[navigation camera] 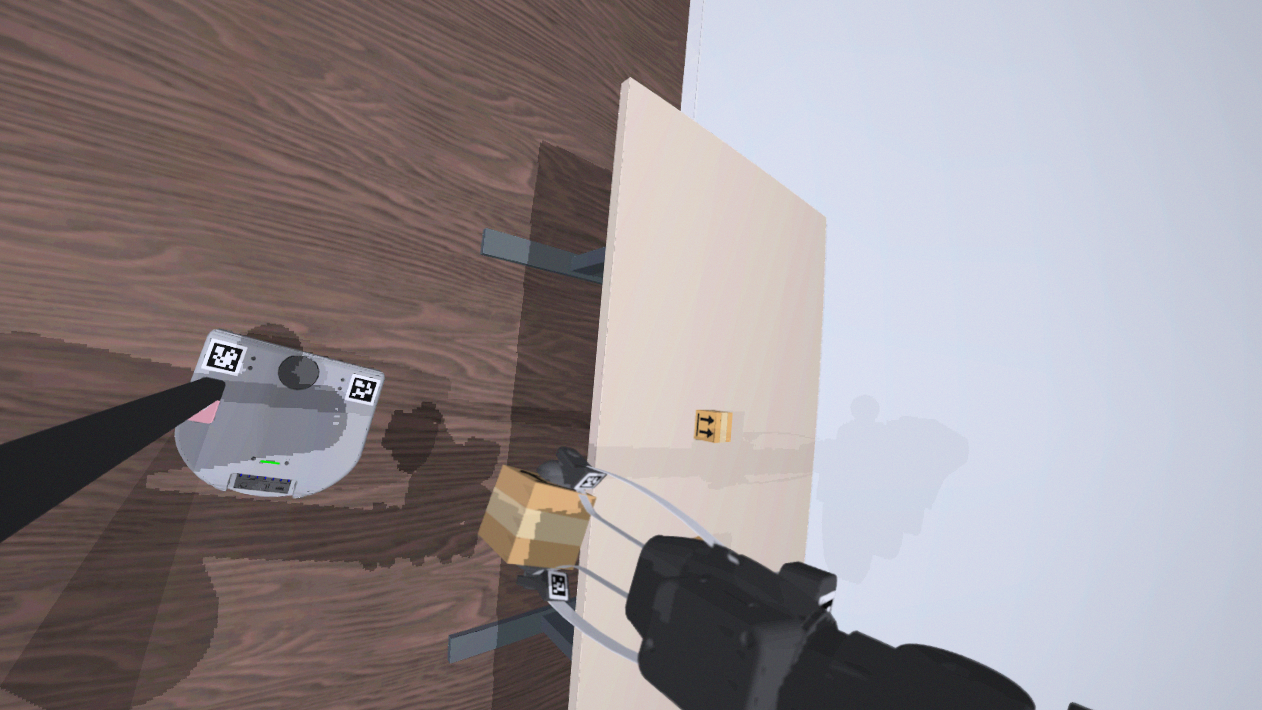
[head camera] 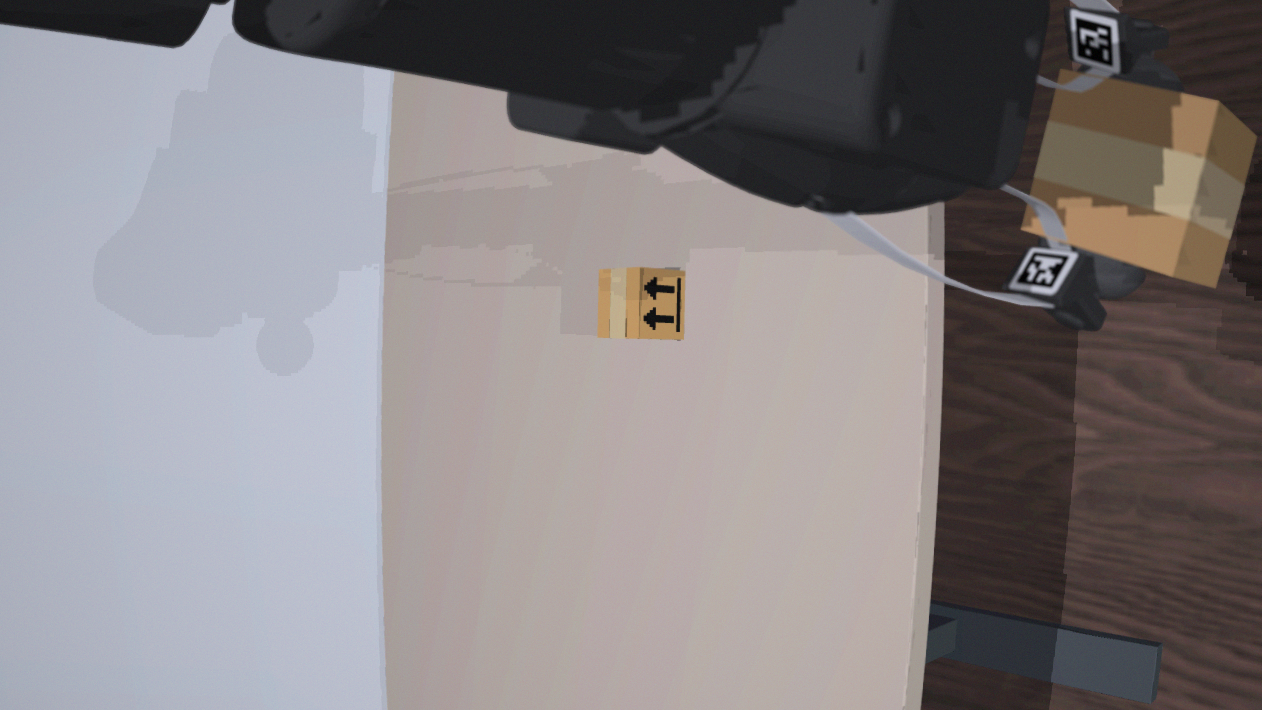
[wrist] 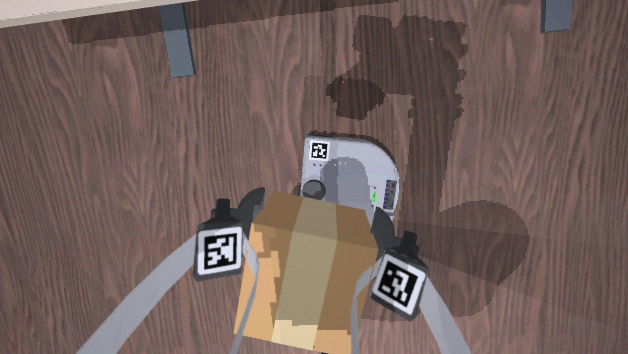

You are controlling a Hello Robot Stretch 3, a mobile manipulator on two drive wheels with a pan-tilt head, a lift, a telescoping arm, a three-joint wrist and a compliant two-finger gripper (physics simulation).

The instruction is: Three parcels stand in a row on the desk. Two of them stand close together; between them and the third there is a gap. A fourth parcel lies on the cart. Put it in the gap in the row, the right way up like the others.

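Places are measured from the robot's base along level axes (x ahead, y left, z up), in centimetres.
Pixels of known places: gripper, fingertip midpoint: (head camera: 1129, 182) (wrist: 315, 221); robot's base, origin of the base link: (navigation camera: 298, 370) (wrist: 317, 180).
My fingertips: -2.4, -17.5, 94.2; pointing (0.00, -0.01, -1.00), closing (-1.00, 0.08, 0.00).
Note:
Ahead of a thing's pixels: the offset from my fingertips to its top centre, as dx, dy, dz. Level surfaces: height alone.
My gripper (head camera: 1131, 170) (navigation camera: 546, 524) (wrist: 315, 221) is shut on a tan parcel @(+0.2, +1.4, +5.3) (head camera: 1113, 181) (navigation camera: 532, 527) (wrist: 306, 272), one finger on each side. The held parcel hangs in the air by the desk's front edge, over the floor in the head view. Its pale tape shows; no arrows show on its visible faces. One parcel @(+12.3, -46.2, -17.2) (head camera: 661, 304) (navigation camera: 707, 425) stands on the desk @(dz -22.2) (head camera: 653, 529) (navigation camera: 706, 282), two black arrows on its side pointing toward its taped top. A sliver of tan @(-12.8, -50.3, -17.2) (navigation camera: 698, 538) shows behind the gripper body in the navigation view. The pair and the gap are otherwise hidden or out of view.
The dark wrist and gripper body (head camera: 776, 97) (navigation camera: 732, 618) reach across the desk. A wall (head camera: 194, 485) (navigation camera: 1059, 264) rises behind it. Desk feet (head camera: 1103, 666) (navigation camera: 511, 247) (wrist: 178, 45) stick out over the wooden floor. My grey base (navigation camera: 308, 432) (wrist: 352, 175) stands before the desk.

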